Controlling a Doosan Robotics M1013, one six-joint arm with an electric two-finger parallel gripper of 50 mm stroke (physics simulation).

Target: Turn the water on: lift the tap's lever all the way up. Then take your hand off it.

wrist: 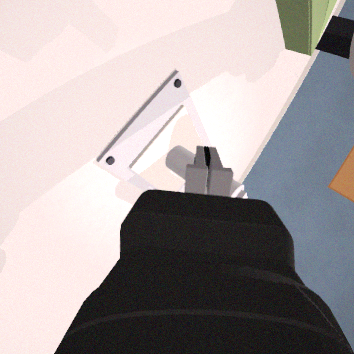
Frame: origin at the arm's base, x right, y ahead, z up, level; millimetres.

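Seen in the pictures: gripper, fingertip midpoint: (204, 158).
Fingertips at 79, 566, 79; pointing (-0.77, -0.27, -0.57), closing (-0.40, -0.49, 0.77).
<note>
Offsets run from my fingertips to a thing's top centre, as dx, dy, dz. "pt": to the spot under its first point. Level surfaces: height alone.
The tap's grey cylindrical part @(pt -133, +11, -106) (178, 159) shows near the middle of the wrist view, left of and behind the fingers. A further piece of it shows just right of them. I cannot tell which part is the lever, or how high it stands, as the fingers and the black gripper body hide much of the tap. A pale bracket-like plate @(-156, +10, -135) (145, 125) with dark screw heads lies to the upper left. My gripper (204, 158) is shut with nothing between its fingertips. Its fingers overlap the tap in the view; whether they touch it cannot be told.
A green block-like object (299, 25) stands at the upper right, with a black piece (337, 37) beside it. The pale surface @(dz -147) (50, 225) ends in a slanting edge on the right. Beyond it are a blue area (300, 130) and an orange-brown panel (346, 177).
</note>
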